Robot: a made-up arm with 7 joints.
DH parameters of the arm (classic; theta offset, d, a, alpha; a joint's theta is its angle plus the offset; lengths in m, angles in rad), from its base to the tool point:
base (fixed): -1.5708 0.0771 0 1.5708
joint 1: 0 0.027 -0.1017 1.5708
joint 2: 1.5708 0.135 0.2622 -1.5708
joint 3: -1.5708 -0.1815 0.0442 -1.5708
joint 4: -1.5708 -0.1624 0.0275 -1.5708
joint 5: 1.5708 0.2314 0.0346 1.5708
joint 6: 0 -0.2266 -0.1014 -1.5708
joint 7: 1.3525 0 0.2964 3.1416
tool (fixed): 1.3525 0.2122 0 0
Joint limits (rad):
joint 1: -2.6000..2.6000
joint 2: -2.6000..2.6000
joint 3: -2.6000..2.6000
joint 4: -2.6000..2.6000
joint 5: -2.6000..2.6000
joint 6: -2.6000..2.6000
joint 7: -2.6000..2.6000
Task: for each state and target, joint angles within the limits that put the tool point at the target. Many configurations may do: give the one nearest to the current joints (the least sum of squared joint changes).
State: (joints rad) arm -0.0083 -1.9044 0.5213 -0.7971 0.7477 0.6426 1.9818
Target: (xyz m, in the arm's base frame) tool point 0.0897 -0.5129 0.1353
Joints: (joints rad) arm 0.3233 -1.4022 0.4459 -0.8250 0.5135 -0.0018 1.4908
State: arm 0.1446 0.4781 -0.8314 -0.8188 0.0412 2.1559 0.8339
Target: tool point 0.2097 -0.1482 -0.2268
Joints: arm -0.3364 0.5869 -0.9499 -1.4812 0.3952 2.0004 0.8139
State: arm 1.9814 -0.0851 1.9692 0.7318 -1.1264 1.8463 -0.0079
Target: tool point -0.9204 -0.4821 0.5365
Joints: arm 2.0563 0.0724 2.0401 0.7394 -1.2010 2.0884 -0.0265
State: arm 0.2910 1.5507 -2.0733 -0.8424 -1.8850 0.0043 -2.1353
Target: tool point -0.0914 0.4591 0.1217
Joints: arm -0.1272 1.5583 -1.9256 -0.7399 -1.8038 -0.0675 -2.1499
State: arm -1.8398 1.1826 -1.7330 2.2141 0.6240 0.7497 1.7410
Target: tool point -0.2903 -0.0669 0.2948
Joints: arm -1.9139 0.2928 -1.8745 1.8869 0.5209 1.0590 2.1255
